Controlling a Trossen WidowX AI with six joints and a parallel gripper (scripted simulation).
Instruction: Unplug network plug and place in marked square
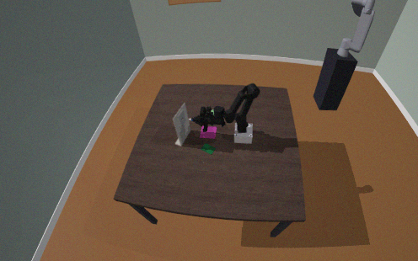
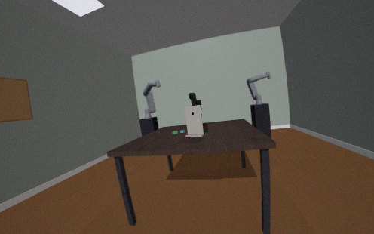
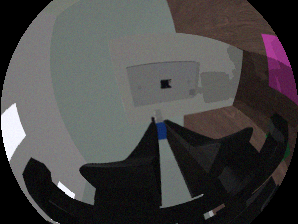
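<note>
The magenta marked square is 240 mm below my gripper tip, 90 mm to the right of it and 90 mm behind it. Also, from my gripper tip: plug (right at my gripper tip); then white upright panel (110 mm below, 90 mm ahead, 40 mm to the right).
</note>
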